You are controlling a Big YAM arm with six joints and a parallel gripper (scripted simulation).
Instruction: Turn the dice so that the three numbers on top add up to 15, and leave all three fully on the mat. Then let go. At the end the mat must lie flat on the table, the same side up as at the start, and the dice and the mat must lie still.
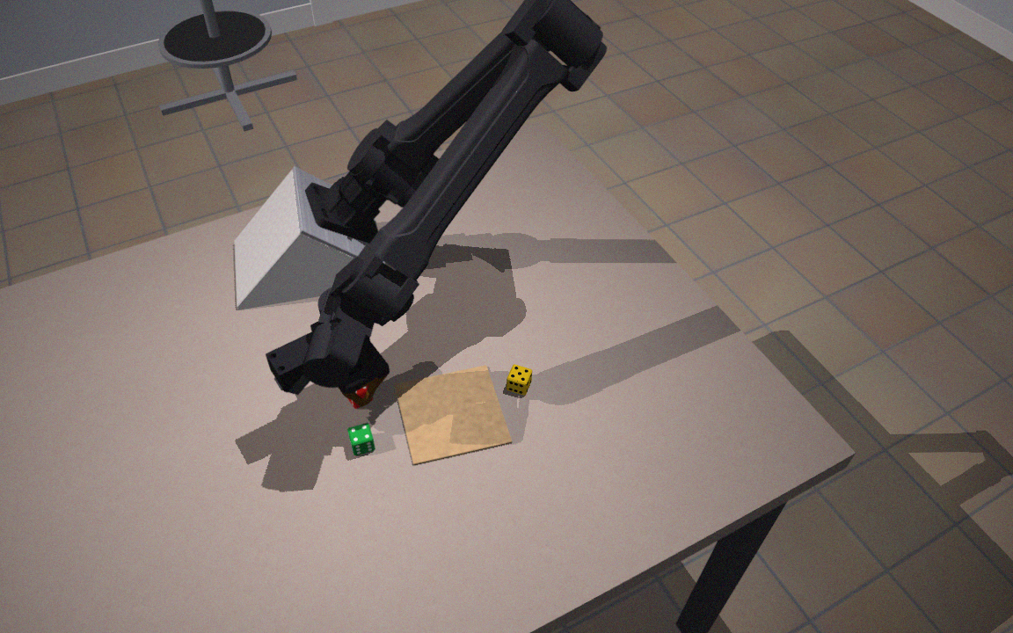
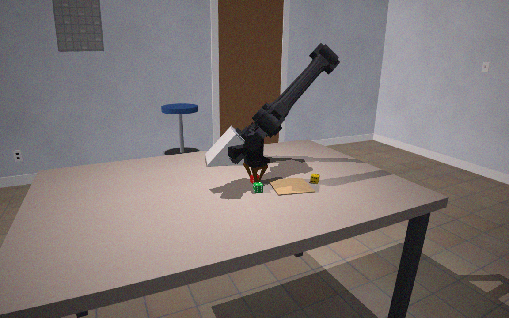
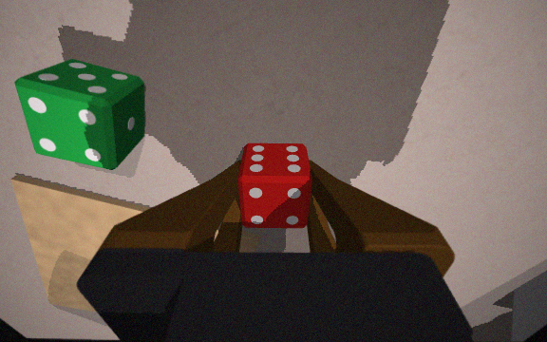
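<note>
Right now my hand is 70 mm short of the tan mat, 120 mm to the right of it and 10 mm above it. Also, from my hand: yellow die (60 mm ahead, 220 mm to the left); green die (80 mm ahead, 20 mm to the right); red die (right at my hand).
</note>
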